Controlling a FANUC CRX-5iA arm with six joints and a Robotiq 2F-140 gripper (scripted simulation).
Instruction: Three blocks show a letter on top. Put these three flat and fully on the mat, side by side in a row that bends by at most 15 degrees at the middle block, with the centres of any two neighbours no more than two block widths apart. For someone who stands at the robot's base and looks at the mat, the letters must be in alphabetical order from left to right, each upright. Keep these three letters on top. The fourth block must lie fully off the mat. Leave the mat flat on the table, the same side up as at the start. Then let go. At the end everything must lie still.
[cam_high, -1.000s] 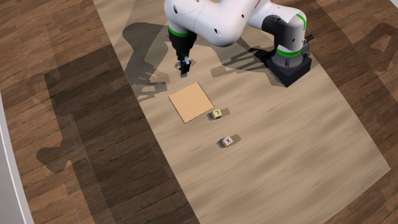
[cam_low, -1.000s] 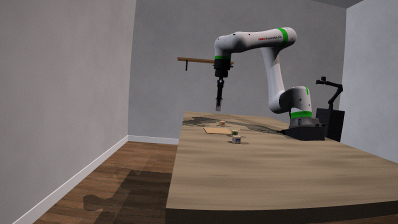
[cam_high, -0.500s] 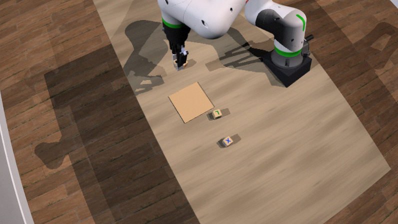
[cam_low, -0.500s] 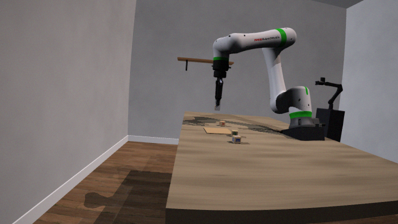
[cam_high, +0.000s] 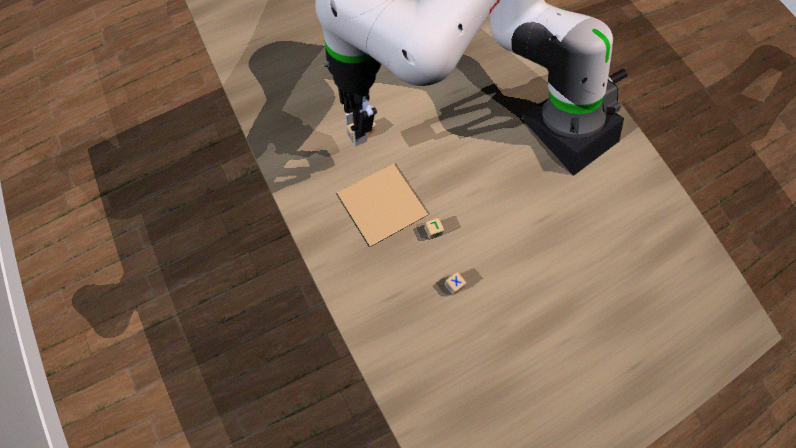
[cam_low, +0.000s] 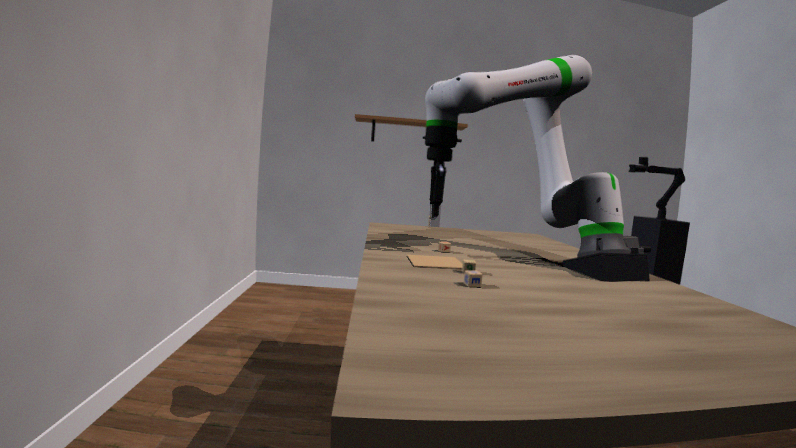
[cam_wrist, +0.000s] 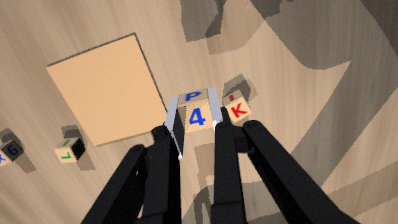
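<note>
The red K block is 5 cm behind my hand, 4 cm to the right of it and 10 cm below it. The rest, counted from my hand: 4 block: 2 cm below; then L block: 4 cm behind, 24 cm to the left, 10 cm below; then tan mat: 2 cm ahead, 13 cm to the left, 12 cm below.
</note>
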